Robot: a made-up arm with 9 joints. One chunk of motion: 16 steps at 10 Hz.
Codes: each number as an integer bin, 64 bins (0 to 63) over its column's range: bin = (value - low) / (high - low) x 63, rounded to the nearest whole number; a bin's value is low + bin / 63 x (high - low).
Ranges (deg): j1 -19..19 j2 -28..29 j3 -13..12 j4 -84..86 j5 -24..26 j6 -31..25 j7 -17..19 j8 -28..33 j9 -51..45
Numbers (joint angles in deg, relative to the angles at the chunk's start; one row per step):
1: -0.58 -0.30 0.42 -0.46 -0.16 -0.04 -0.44 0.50 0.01
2: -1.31 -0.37 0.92 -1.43 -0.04 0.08 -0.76 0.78 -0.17
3: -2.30 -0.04 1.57 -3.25 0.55 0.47 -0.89 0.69 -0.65
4: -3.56 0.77 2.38 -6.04 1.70 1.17 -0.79 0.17 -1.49
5: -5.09 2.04 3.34 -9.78 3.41 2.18 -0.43 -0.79 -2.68
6: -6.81 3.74 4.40 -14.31 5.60 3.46 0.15 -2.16 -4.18
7: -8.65 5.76 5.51 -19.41 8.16 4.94 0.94 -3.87 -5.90
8: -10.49 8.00 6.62 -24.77 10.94 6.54 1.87 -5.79 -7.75
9: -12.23 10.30 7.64 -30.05 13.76 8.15 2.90 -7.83 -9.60
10: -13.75 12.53 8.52 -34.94 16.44 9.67 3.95 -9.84 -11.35
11: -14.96 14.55 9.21 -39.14 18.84 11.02 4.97 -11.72 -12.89
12: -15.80 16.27 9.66 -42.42 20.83 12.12 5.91 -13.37 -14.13
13: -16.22 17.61 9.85 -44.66 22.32 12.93 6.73 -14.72 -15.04
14: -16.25 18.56 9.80 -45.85 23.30 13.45 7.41 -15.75 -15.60
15: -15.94 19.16 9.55 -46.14 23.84 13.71 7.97 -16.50 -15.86
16: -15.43 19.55 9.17 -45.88 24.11 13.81 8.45 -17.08 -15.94
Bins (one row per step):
1: 31 31 34 31 30 35 29 29 33
2: 29 31 35 31 30 35 28 30 33
3: 28 31 37 30 31 35 28 30 33
4: 26 32 39 29 32 36 28 29 32
5: 23 33 41 28 35 37 29 28 32
6: 20 35 44 26 37 39 30 27 31
7: 17 37 47 24 41 40 31 25 30
8: 14 40 49 22 44 42 33 23 28
9: 11 42 52 20 48 44 35 21 27
10: 9 45 54 18 51 46 37 19 26
11: 7 47 56 17 54 47 38 17 25
12: 5 49 57 15 56 49 40 15 24
13: 5 50 58 15 58 49 42 14 24
14: 5 51 57 14 60 50 43 13 23
15: 5 52 57 14 60 50 44 12 23
16: 6 53 56 14 61 50 45 11 23

